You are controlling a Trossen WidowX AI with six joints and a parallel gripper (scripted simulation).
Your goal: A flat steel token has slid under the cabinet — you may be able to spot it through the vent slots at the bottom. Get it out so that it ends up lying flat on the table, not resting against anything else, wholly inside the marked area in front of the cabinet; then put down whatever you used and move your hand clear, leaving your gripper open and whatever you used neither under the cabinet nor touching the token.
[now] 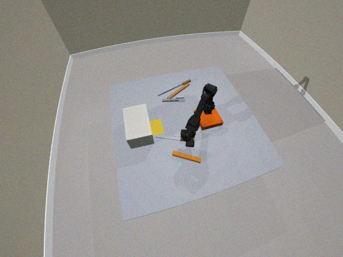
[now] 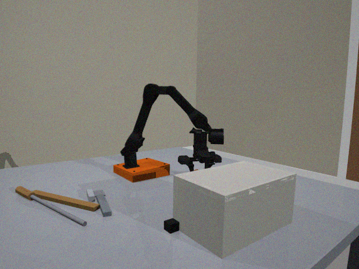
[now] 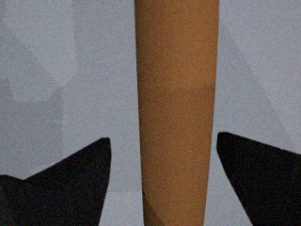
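The orange flat bar lies 14 cm to the left of my gripper tip, 5 cm ahead of it and 1 cm above it. Round my gripper tip: small grey token 35 cm ahead, 12 cm to the right, 1 cm below; then wooden stick 57 cm to the right.
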